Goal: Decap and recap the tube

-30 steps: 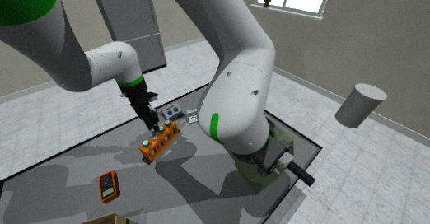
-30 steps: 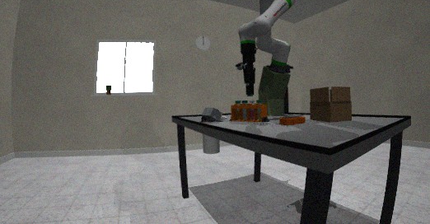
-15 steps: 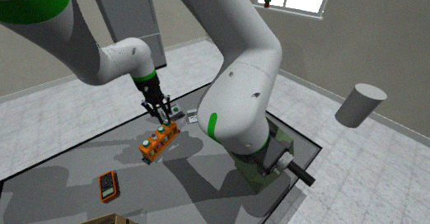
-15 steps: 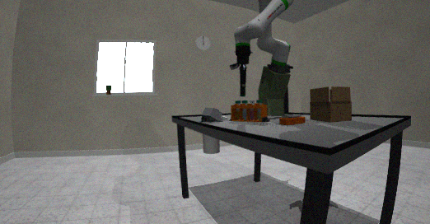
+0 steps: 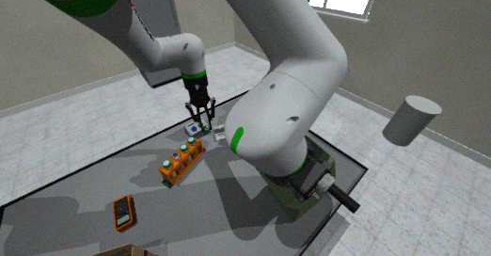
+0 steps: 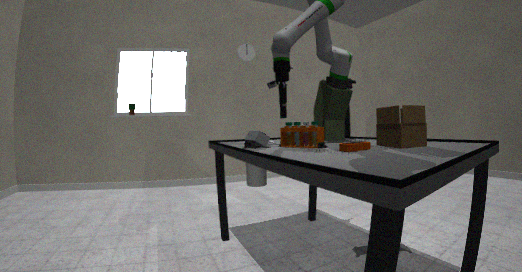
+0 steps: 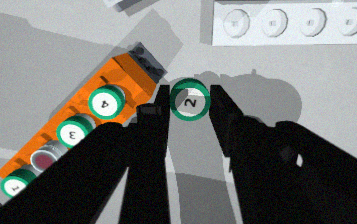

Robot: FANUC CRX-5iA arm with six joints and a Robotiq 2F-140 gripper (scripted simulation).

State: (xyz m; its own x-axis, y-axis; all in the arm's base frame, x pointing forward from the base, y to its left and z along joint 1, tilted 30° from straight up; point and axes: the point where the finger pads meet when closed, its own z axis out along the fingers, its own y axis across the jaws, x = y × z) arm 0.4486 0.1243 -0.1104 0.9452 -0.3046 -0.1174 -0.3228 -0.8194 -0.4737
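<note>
My hand is 150 mm short of the key housing, 130 mm above it and 10 mm to the right of it.
</note>
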